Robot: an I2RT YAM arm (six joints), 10 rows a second.
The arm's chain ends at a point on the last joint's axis. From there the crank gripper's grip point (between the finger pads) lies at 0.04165 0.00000 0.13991 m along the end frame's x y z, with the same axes.
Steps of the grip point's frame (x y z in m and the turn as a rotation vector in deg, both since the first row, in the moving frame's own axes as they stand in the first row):
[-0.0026 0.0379 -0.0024 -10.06 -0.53 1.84]
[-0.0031 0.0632 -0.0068 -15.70 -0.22 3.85]
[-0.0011 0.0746 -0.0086 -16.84 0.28 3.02]
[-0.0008 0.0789 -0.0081 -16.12 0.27 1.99]
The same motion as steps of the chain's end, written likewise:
[-0.0009 0.0121 -0.0005 -10.06 -0.53 1.84]
[-0.0012 0.0226 -0.0014 -15.70 -0.22 3.85]
[-0.0006 0.0319 -0.0021 -16.84 0.28 3.02]
[-0.0007 0.0387 -0.0022 -16.12 0.27 1.99]

